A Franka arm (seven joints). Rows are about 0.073 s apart.
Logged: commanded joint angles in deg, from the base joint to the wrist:
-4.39, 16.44, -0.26, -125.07, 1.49, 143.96, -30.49
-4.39, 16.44, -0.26, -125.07, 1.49, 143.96, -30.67
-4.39, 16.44, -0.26, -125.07, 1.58, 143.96, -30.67
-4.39, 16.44, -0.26, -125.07, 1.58, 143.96, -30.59
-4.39, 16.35, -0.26, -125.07, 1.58, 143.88, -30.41
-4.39, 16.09, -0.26, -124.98, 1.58, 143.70, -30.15
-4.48, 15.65, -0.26, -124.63, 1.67, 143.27, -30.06
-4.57, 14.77, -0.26, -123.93, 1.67, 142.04, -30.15
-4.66, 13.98, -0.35, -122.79, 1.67, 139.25, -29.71
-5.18, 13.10, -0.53, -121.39, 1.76, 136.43, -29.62
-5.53, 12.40, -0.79, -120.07, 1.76, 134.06, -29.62
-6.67, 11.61, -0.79, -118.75, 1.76, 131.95, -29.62
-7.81, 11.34, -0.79, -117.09, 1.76, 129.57, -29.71
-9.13, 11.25, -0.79, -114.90, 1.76, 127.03, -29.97
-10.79, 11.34, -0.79, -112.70, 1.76, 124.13, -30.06
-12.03, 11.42, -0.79, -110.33, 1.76, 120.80, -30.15
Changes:
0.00, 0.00, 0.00, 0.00, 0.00, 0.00, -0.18
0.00, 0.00, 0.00, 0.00, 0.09, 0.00, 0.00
0.00, 0.00, 0.00, 0.00, 0.00, 0.00, 0.08
0.00, -0.09, 0.00, 0.00, 0.00, -0.08, 0.18
0.00, -0.26, 0.00, 0.09, 0.00, -0.18, 0.26
-0.09, -0.44, 0.00, 0.35, 0.09, -0.43, 0.09
-0.09, -0.88, 0.00, 0.70, 0.00, -1.23, -0.09
-0.09, -0.79, -0.09, 1.14, 0.00, -2.79, 0.44
-0.52, -0.88, -0.18, 1.40, 0.09, -2.82, 0.09
-0.35, -0.70, -0.26, 1.32, 0.00, -2.37, 0.00
-1.14, -0.79, 0.00, 1.32, 0.00, -2.11, 0.00
-1.14, -0.27, 0.00, 1.66, 0.00, -2.38, -0.09
-1.32, -0.09, 0.00, 2.19, 0.00, -2.54, -0.26
-1.66, 0.09, 0.00, 2.20, 0.00, -2.90, -0.09
-1.24, 0.08, 0.00, 2.37, 0.00, -3.33, -0.09

